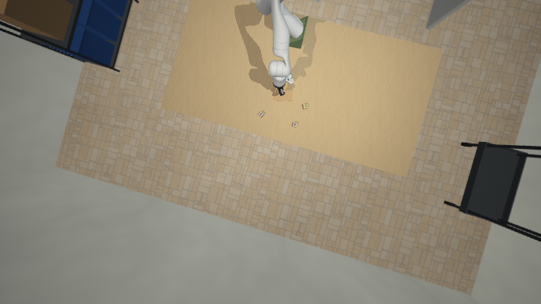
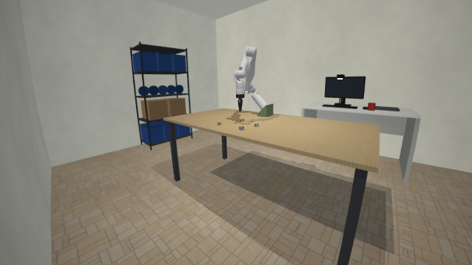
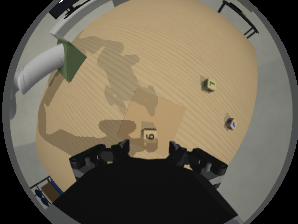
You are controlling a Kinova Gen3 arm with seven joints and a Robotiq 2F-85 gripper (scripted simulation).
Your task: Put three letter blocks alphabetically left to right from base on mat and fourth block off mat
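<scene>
The tan mat is 11 cm below my hand, 2 cm to the left of it and 1 cm behind it. The rest, counted from my hand: green-marked block 21 cm to the left, 10 cm below, 6 cm ahead.
</scene>
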